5 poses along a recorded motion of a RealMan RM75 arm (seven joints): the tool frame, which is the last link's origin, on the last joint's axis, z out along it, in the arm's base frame.
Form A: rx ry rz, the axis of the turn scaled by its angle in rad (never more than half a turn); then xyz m.
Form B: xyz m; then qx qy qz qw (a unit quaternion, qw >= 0). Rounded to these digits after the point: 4 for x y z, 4 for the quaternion.
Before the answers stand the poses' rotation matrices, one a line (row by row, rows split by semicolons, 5 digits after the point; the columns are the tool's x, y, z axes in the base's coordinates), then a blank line. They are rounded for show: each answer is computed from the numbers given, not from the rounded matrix.
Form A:
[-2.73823, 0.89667, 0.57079, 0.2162, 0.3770, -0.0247]
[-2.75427, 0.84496, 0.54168, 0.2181, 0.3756, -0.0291]
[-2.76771, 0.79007, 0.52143, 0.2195, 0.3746, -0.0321]
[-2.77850, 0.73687, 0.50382, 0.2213, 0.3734, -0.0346]
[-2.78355, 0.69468, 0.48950, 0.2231, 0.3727, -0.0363]
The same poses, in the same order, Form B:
0.74082 -0.60267 -0.29661; -0.52382 -0.79476 0.30654; -0.42047 -0.07172 -0.90447
0.76813 -0.57423 -0.28328; -0.49713 -0.81366 0.30135; -0.40354 -0.09064 -0.91046
0.79299 -0.54345 -0.27538; -0.46687 -0.83246 0.29840; -0.39141 -0.10806 -0.91385
0.81521 -0.51304 -0.26875; -0.43660 -0.84926 0.29686; -0.38054 -0.12467 -0.91632
0.83175 -0.48904 -0.26275; -0.41196 -0.86096 0.29839; -0.37214 -0.13994 -0.91757

[0.2162, 0.3770, -0.0247, -0.9274, 0.3037, 0.1933, 0.1020]
[0.2181, 0.3756, -0.0291, -0.9344, 0.2867, 0.1838, 0.1049]
[0.2195, 0.3746, -0.0321, -0.9407, 0.2685, 0.1772, 0.1080]
[0.2213, 0.3734, -0.0346, -0.9461, 0.2509, 0.1716, 0.1114]
[0.2231, 0.3727, -0.0363, -0.9500, 0.2371, 0.1671, 0.1153]

